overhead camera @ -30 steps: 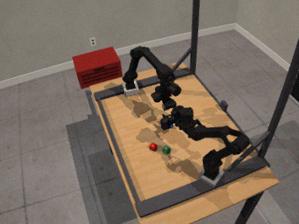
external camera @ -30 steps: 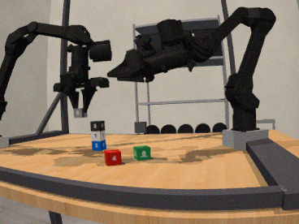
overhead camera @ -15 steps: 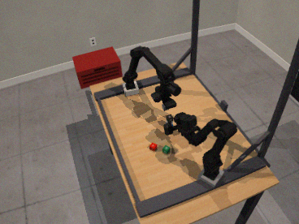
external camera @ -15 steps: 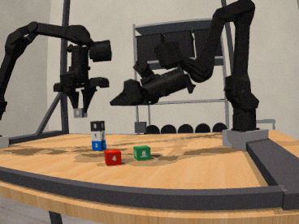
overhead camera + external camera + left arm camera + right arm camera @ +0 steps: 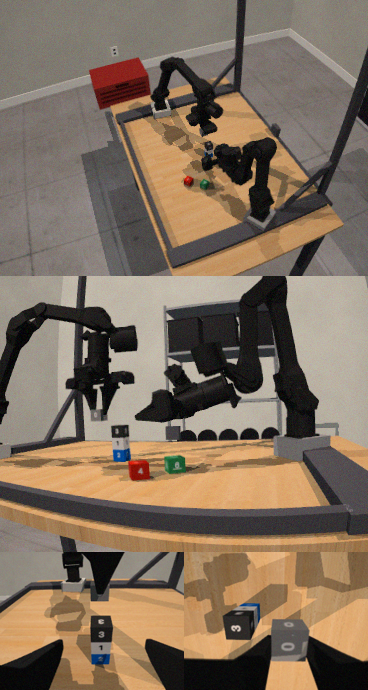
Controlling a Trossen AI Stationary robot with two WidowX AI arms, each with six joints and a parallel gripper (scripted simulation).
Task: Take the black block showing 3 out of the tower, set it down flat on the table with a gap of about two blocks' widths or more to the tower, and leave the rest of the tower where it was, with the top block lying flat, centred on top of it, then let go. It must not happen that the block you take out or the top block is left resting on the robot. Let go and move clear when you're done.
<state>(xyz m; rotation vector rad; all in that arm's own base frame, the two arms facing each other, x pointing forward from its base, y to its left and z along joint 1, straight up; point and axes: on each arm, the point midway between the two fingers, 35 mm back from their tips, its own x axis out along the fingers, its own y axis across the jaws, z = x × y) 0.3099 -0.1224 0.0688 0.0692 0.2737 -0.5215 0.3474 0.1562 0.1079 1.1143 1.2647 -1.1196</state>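
Now: the white block 1 2 cm behind my left hand, 10 cm to the right of it and 7 cm below it. The rest, counted from my left hand: dark rail: 33 cm ahead, 16 cm to the right, 10 cm below.
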